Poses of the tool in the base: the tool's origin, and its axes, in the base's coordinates. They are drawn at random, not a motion.
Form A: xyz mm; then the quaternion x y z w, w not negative.
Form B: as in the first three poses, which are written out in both.
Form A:
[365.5 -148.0 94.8 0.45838 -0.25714 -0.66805 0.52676]
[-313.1 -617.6 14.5 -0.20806 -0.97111 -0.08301 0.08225]
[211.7 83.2 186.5 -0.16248 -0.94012 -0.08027 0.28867]
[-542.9 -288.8 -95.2 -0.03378 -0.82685 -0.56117 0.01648]
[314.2 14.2 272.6 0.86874 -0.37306 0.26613 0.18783]
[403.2 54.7 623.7 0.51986 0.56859 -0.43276 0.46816]
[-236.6 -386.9 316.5 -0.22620 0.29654 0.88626 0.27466]
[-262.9 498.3 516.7 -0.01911 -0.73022 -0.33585 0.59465]
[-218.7 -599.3 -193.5 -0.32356 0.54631 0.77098 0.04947]
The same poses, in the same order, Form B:
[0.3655 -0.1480 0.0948 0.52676 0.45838 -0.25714 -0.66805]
[-0.3131 -0.6176 0.0145 0.08225 -0.20806 -0.97111 -0.08301]
[0.2117 0.0832 0.1865 0.28867 -0.16248 -0.94012 -0.08027]
[-0.5429 -0.2888 -0.0952 0.01648 -0.03378 -0.82685 -0.56117]
[0.3142 0.0142 0.2726 0.18783 0.86874 -0.37306 0.26613]
[0.4032 0.0547 0.6237 0.46816 0.51986 0.56859 -0.43276]
[-0.2366 -0.3869 0.3165 0.27466 -0.22620 0.29654 0.88626]
[-0.2629 0.4983 0.5167 0.59465 -0.01911 -0.73022 -0.33585]
[-0.2187 -0.5993 -0.1935 0.04947 -0.32356 0.54631 0.77098]

